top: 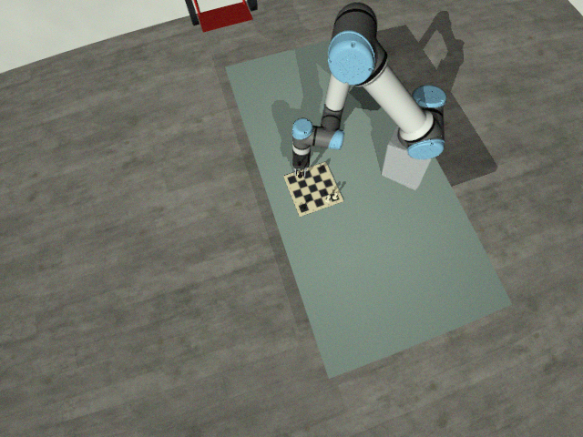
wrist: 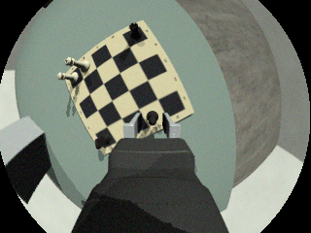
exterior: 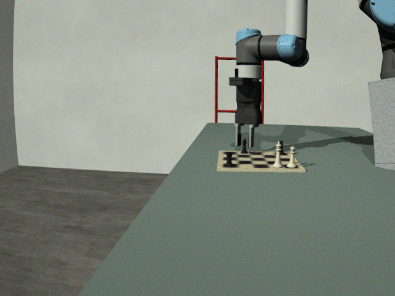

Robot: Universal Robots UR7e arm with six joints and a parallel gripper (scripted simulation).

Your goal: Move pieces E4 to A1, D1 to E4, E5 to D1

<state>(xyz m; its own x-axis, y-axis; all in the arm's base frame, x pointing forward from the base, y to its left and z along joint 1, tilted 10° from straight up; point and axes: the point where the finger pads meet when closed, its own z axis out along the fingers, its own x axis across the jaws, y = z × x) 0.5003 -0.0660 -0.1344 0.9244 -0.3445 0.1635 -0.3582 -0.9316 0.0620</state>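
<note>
Now: hand 3 cm short of the dark piece, 16 cm to the right of it and 2 cm above it. Round my hand: white king 9 cm behind, 15 cm to the left, 1 cm below; then white queen 13 cm behind, 14 cm to the left, 1 cm below; then chessboard 4 cm behind, 8 cm to the left, 4 cm below.
</note>
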